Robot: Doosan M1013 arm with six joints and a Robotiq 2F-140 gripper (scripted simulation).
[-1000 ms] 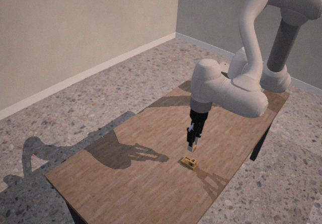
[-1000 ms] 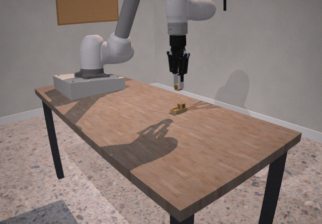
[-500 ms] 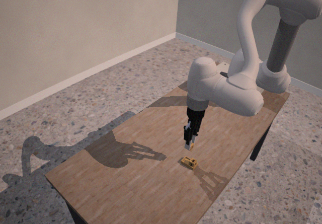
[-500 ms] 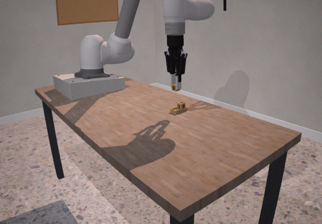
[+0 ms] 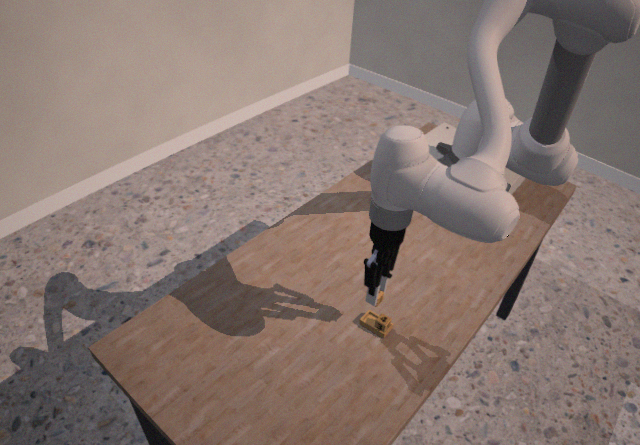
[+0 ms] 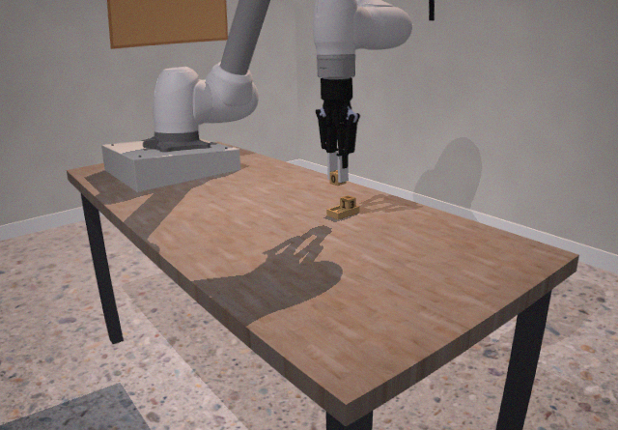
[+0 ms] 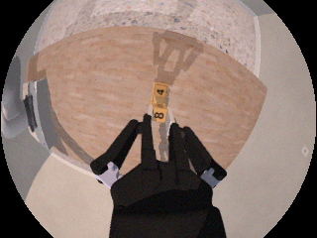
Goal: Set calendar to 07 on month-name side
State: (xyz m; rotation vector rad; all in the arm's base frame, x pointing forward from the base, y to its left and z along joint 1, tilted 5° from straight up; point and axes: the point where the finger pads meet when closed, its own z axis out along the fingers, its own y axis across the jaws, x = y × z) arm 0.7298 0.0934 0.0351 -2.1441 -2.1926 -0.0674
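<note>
The tray lies 20 mm to the left of my hand and 120 mm below it.
</note>
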